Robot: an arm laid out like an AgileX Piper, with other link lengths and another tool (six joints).
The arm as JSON. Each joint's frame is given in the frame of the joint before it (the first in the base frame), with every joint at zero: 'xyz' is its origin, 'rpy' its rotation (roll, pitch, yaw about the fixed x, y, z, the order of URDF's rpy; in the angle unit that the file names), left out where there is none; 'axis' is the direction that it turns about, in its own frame. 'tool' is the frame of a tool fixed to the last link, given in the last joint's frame.
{
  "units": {
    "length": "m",
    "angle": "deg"
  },
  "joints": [
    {
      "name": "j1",
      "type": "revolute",
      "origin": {
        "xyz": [
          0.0,
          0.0,
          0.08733
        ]
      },
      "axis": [
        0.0,
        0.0,
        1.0
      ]
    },
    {
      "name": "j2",
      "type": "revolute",
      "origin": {
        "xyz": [
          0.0,
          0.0,
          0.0
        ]
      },
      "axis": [
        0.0,
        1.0,
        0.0
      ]
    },
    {
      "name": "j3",
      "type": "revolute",
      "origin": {
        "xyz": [
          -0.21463,
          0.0,
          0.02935
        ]
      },
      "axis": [
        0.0,
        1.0,
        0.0
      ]
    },
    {
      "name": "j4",
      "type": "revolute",
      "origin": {
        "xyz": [
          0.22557,
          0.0,
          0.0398
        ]
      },
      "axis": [
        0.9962,
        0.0,
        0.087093
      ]
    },
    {
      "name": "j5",
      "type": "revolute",
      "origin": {
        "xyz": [
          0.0,
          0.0,
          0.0
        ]
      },
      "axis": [
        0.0,
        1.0,
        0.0
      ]
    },
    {
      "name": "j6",
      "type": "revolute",
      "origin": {
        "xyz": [
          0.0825,
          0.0,
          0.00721
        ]
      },
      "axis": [
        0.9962,
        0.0,
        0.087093
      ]
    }
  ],
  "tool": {
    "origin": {
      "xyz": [
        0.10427,
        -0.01,
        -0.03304
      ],
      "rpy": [
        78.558,
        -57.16,
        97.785
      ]
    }
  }
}
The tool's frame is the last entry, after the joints.
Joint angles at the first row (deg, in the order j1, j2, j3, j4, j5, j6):
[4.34, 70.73, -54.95, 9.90, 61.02, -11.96]
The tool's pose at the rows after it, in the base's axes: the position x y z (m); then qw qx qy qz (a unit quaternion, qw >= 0):
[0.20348 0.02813 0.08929 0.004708 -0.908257 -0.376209 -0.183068]
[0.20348 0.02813 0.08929 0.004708 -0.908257 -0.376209 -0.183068]
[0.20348 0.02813 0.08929 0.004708 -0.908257 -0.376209 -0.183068]
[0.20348 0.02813 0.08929 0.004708 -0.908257 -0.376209 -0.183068]
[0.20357 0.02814 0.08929 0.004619 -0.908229 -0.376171 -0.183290]
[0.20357 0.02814 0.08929 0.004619 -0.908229 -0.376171 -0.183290]
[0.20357 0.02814 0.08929 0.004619 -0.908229 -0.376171 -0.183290]
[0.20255 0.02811 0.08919 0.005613 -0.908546 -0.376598 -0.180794]
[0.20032 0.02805 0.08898 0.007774 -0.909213 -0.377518 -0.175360]
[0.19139 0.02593 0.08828 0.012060 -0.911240 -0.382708 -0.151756]
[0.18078 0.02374 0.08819 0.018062 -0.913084 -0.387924 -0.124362]
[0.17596 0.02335 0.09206 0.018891 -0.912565 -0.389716 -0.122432]
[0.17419 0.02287 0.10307 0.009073 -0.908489 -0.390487 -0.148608]
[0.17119 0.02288 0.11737 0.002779 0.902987 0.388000 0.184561]
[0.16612 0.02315 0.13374 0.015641 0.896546 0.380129 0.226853]
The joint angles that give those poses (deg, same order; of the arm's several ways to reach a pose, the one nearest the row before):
[4.33, 70.73, -54.95, 9.90, 61.02, -11.96]
[4.33, 70.73, -54.95, 9.90, 61.02, -11.96]
[4.33, 70.73, -54.95, 9.90, 61.02, -11.96]
[4.33, 70.73, -54.95, 9.90, 61.02, -11.96]
[4.34, 70.73, -54.95, 9.90, 60.99, -11.96]
[4.34, 70.73, -54.95, 9.90, 60.99, -11.96]
[4.34, 70.73, -54.95, 9.90, 60.99, -11.96]
[4.34, 70.73, -54.95, 9.90, 61.30, -11.96]
[4.34, 70.73, -54.95, 9.90, 61.99, -11.96]
[4.34, 70.73, -54.95, 9.32, 64.75, -11.96]
[4.33, 70.69, -54.95, 8.79, 68.03, -11.96]
[4.34, 69.48, -54.95, 8.74, 69.48, -11.96]
[4.34, 65.89, -54.95, 8.63, 69.84, -11.96]
[4.34, 61.16, -54.95, 8.63, 70.14, -11.65]
[4.34, 55.59, -54.95, 8.63, 70.46, -10.74]

